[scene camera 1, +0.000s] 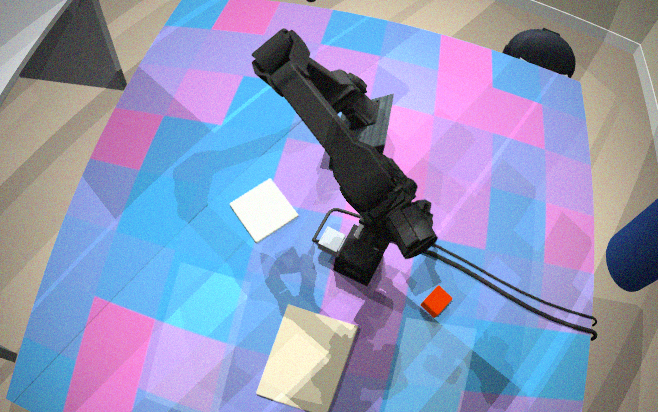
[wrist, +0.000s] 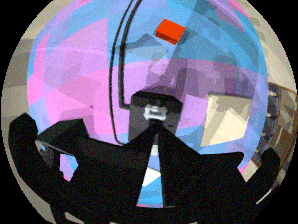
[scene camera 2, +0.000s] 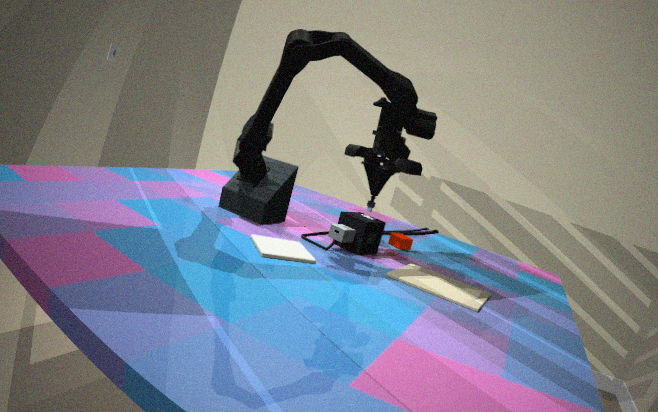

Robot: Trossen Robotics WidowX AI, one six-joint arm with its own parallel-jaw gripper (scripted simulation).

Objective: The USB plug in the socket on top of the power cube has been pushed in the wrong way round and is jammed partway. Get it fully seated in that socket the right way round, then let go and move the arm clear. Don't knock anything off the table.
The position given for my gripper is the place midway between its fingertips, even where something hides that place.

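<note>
My gripper carries an usb plug. Scene camera 1 shows the gripper (scene camera 1: 374, 242) and a white tile (scene camera 1: 263, 210). In scene camera 2 I see my gripper (scene camera 2: 373, 195), a cream board (scene camera 2: 437, 284), a black power cube (scene camera 2: 368, 235) and the tile (scene camera 2: 275, 248). The wrist view shows the board (wrist: 226, 116) and my gripper (wrist: 156, 129).
</note>
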